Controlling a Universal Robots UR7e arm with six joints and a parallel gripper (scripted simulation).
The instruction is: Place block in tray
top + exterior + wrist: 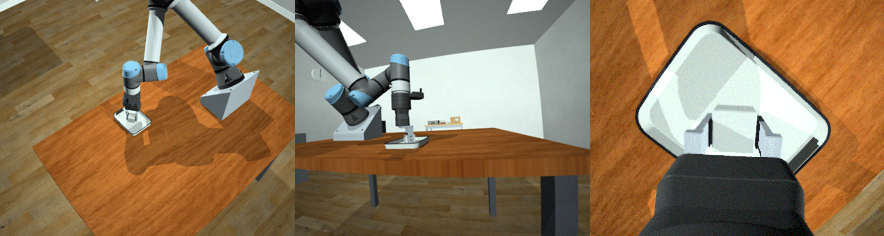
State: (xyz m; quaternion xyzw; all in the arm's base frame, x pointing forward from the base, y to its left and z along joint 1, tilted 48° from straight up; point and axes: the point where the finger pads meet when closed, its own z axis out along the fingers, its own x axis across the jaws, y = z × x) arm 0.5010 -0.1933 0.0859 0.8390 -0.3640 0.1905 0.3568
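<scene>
My hand is 1 cm above the white block. From my hand the other things lie so: white tray 2 cm below.
</scene>
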